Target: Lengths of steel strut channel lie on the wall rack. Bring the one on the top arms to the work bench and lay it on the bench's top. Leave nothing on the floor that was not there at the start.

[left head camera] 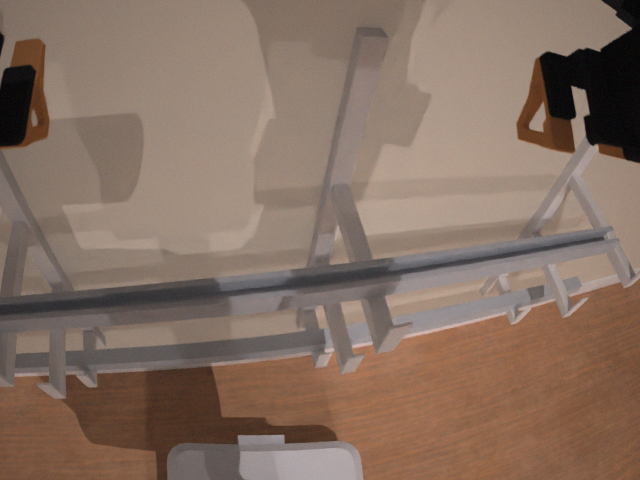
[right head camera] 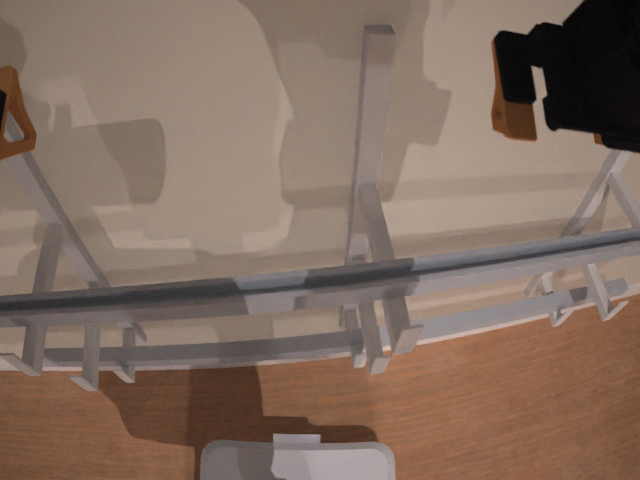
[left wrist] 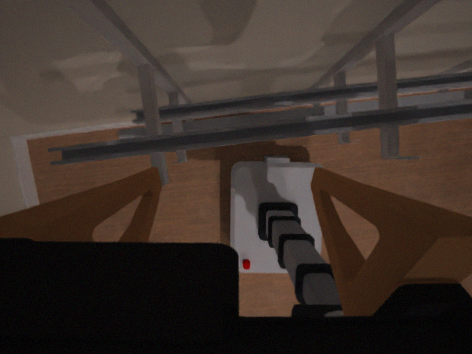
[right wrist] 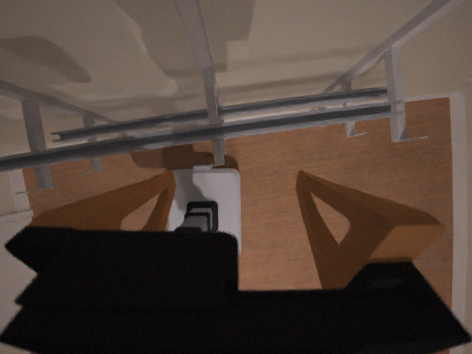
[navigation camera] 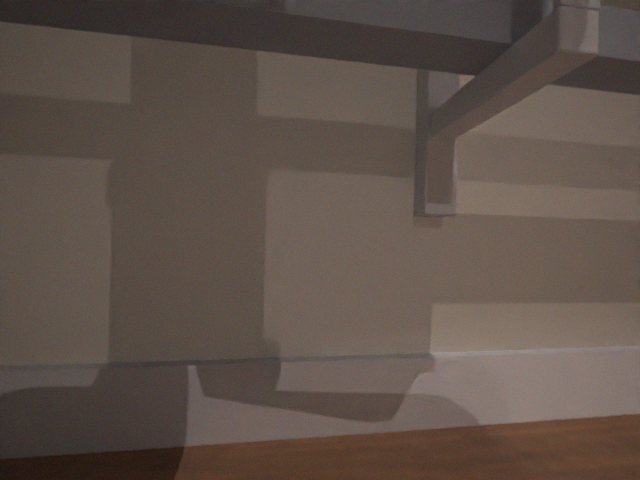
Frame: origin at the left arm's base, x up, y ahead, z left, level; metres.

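Seen in the pictures: left gripper, fingertip midpoint: (left wrist: pixel 236 175); right gripper, fingertip midpoint: (left head camera: pixel 561 139) (right head camera: pixel 547 128) (right wrist: pixel 235 177).
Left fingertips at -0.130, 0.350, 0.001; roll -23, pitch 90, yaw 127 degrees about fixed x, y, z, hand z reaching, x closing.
Pixels of each thing's middle, then the offset from my left fingertips to it, as dx, dy, dz. "spot": a spot on its surface instead. Level surfaces: height alone.
- wall rack, surface spot: (right head camera: pixel 374 103) (left head camera: pixel 358 104) spot: -0.231, +0.309, -0.366
- strut, surface spot: (left head camera: pixel 206 348) spot: -0.854, +0.186, -0.105
- wood floor, surface height: dx -1.279
The top strut channel (left head camera: pixel 180 310) (right head camera: pixel 180 310) (left wrist: pixel 250 134) (right wrist: pixel 300 123) lies lengthwise across the uppermost arms of the wall rack (left head camera: pixel 361 103) (right head camera: pixel 374 103) (right wrist: pixel 197 45). It slants a little in all four views. My left gripper (left wrist: pixel 236 175) is open and empty; one of its fingers shows at the left edge of both head views. My right gripper (left head camera: pixel 581 147) (right head camera: pixel 566 136) (right wrist: pixel 235 177) is open and empty. Neither gripper touches the strut, which crosses beyond the fingertips in both wrist views. The work bench does not show.
Another strut (left head camera: pixel 206 348) (right head camera: pixel 206 351) lies on lower rack arms. My white base (left head camera: pixel 310 462) (right head camera: pixel 351 459) (left wrist: pixel 250 190) (right wrist: pixel 227 210) stands on the wood floor (left head camera: pixel 465 403), close to the rack. A rack arm (navigation camera: pixel 506 82) and a strut (navigation camera: pixel 206 25) cross the navigation view above the skirting (navigation camera: pixel 542 382).
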